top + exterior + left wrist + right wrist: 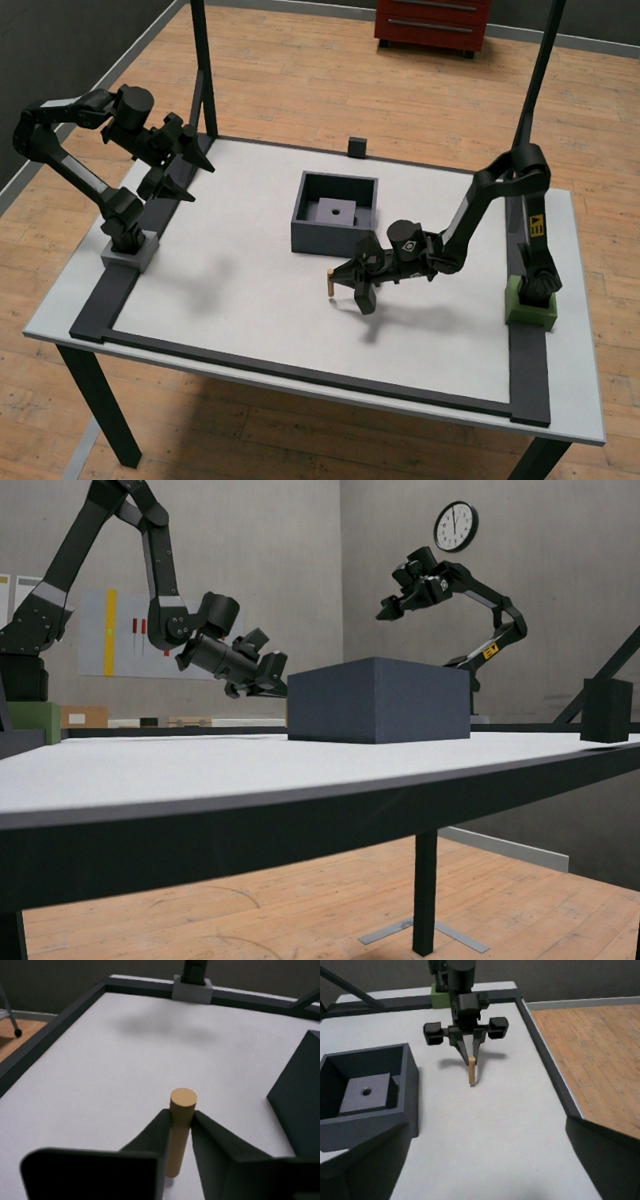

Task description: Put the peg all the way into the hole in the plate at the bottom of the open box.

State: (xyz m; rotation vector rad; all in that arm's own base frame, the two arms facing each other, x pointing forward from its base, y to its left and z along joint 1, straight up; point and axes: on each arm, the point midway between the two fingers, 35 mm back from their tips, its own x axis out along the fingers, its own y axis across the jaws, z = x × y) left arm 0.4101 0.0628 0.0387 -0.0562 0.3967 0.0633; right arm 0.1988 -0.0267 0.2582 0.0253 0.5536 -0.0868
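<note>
The grey plate lies 230 mm behind my left hand, 50 mm to the right of it and 50 mm below it. The rest, counted from my left hand: box (230 mm behind, 70 mm below, 50 mm to the right); peg (40 mm below, 30 mm to the right).
</note>
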